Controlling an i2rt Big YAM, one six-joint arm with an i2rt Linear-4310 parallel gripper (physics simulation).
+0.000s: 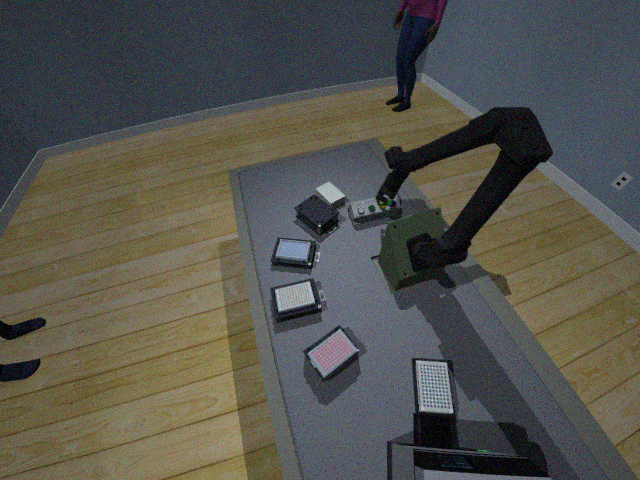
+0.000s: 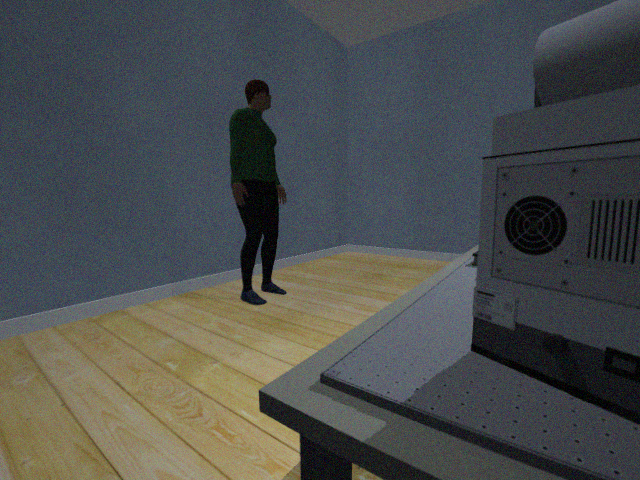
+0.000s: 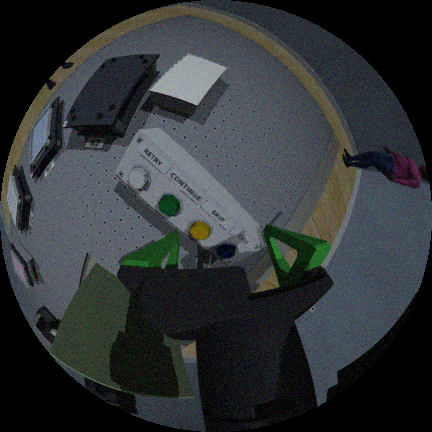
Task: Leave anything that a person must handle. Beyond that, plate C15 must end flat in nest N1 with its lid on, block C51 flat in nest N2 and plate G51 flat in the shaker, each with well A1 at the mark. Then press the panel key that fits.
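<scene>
My gripper [image 1: 386, 201] [image 3: 222, 231] is open and empty, its green fingers spread over the panel's right end. The grey panel [image 1: 355, 215] [image 3: 210, 182] has a white RETRY key [image 3: 139, 178], green CONTINUE key [image 3: 169, 205], yellow SKIP key [image 3: 200, 230] and dark blue key [image 3: 226, 250], whose label is partly hidden. A black block [image 1: 316, 210] [image 3: 112, 92] sits at the N2 label [image 3: 94, 144]. A pale blue plate [image 1: 294, 250] [image 3: 42, 135], a cream plate [image 1: 294, 296] and a pink plate [image 1: 333, 352] sit in black holders. Their markings are unreadable.
A white-topped box [image 1: 330, 193] [image 3: 191, 77] stands beside the black block. A white plate [image 1: 433, 386] lies by the large instrument [image 1: 480, 471] [image 2: 558, 129]. The green arm base [image 1: 408, 240] [image 3: 90, 315] is near the panel. People [image 1: 416, 46] [image 2: 253, 149] [image 3: 405, 170] stand off the table.
</scene>
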